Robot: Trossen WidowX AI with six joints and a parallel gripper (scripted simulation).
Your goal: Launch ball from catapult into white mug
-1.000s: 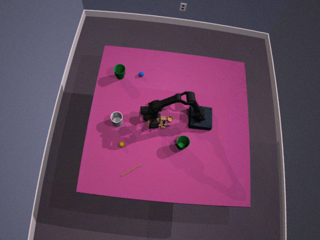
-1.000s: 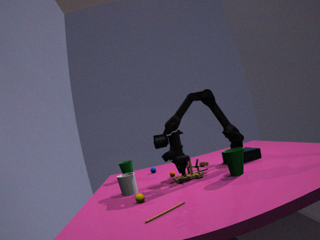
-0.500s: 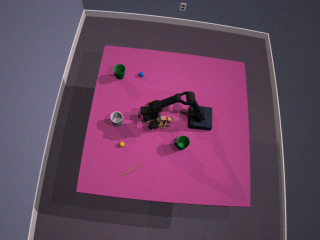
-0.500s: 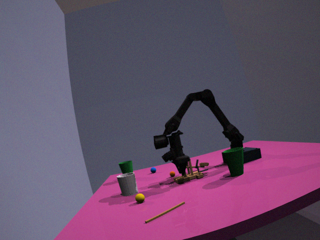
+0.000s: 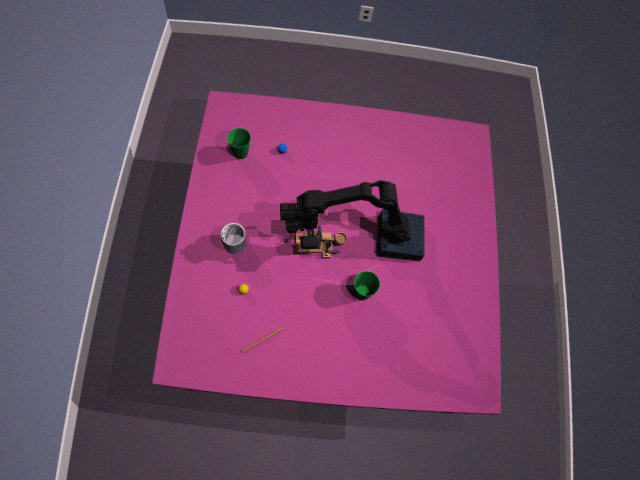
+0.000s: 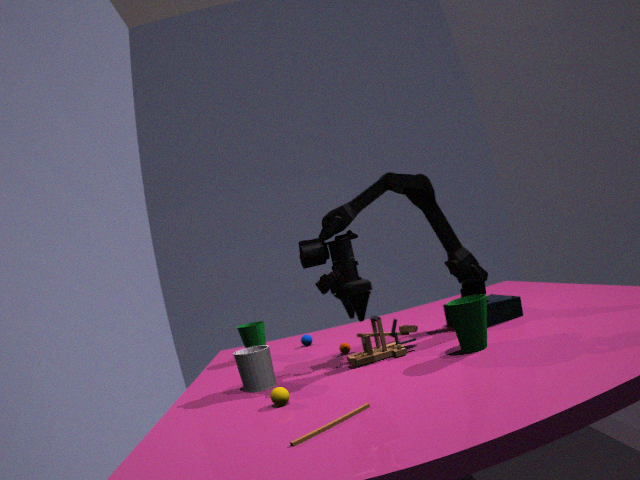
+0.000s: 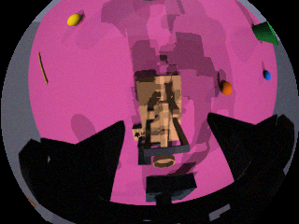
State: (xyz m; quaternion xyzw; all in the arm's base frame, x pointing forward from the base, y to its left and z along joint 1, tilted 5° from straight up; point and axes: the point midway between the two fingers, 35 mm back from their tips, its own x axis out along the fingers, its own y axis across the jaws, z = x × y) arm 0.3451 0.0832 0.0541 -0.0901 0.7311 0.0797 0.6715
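Now: gripper tip 150 mm to the left of the orange ball, 100 mm above it and 50 mm short of it. Also, from my gripper tip: yellow ball (240 mm to the left, 190 mm ahead, 90 mm below); white mug (270 mm ahead, 80 mm below, 60 mm to the left); wooden catapult (70 mm behind, 60 mm below).
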